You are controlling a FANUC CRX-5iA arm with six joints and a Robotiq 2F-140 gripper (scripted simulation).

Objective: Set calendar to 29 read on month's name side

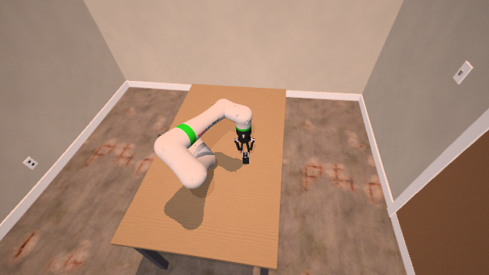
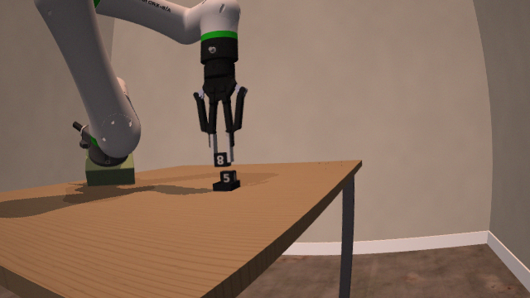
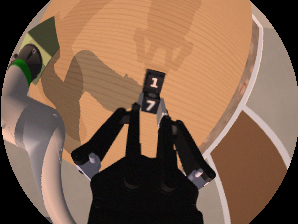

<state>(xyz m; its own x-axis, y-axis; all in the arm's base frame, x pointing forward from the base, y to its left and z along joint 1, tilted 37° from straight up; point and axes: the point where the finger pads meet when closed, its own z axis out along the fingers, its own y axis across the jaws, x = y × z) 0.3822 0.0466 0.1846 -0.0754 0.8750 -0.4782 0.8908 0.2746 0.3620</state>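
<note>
Right now my hand is 90 mm above the black calendar tray and 20 mm to the right of it.
</note>
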